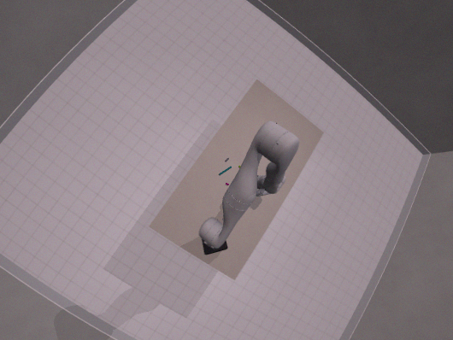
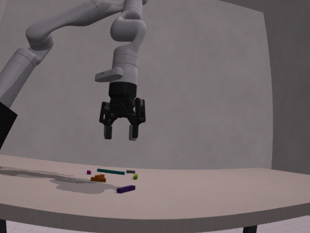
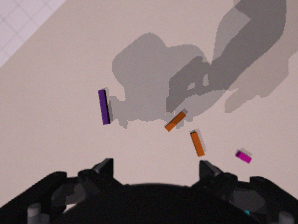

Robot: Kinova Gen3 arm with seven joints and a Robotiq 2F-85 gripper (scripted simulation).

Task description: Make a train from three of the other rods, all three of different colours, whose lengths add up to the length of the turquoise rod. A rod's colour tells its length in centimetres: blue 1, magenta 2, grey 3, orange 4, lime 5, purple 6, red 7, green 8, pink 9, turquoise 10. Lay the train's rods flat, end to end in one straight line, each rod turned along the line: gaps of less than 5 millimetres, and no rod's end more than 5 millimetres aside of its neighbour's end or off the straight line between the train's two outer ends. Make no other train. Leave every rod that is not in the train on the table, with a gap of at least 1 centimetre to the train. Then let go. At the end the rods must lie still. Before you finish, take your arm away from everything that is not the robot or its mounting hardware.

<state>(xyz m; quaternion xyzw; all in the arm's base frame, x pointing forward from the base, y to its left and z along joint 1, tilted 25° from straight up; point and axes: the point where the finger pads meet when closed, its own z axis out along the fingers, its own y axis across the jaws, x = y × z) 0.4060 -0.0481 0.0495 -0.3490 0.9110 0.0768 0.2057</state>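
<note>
Right now my hand is 9 cm past the magenta rod, 11 cm to the right of it and 12 cm above it. Also, from my hand: lime rod (5 cm ahead, 9 cm to the left, 12 cm below); purple rod (2 cm ahead, 11 cm to the right, 12 cm below); turquoise rod (2 cm behind, 18 cm to the left, 12 cm below).
</note>
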